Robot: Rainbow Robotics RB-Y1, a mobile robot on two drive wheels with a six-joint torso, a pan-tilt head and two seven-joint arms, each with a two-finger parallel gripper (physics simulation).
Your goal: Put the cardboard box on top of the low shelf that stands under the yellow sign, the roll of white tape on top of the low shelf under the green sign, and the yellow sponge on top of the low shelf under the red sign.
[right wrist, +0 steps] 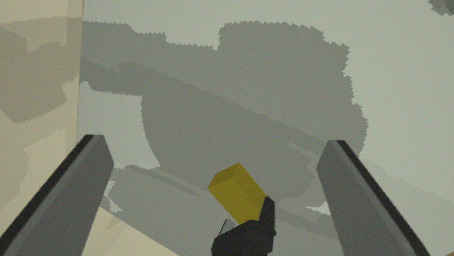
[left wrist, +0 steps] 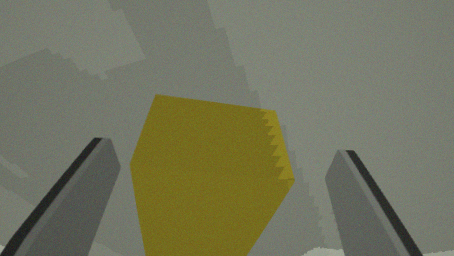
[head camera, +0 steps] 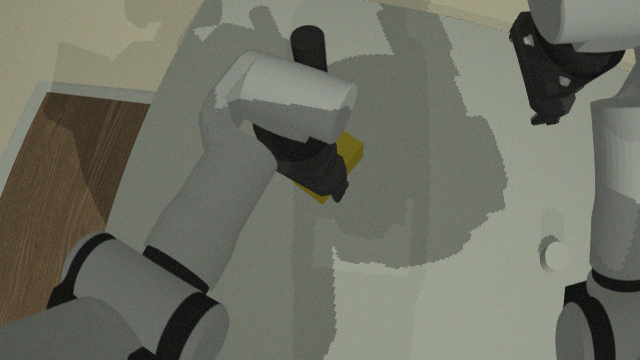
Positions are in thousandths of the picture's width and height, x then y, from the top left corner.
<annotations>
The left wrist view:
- my left gripper: 492, 623
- yellow sponge: 444, 670
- table: 814, 326
</annotations>
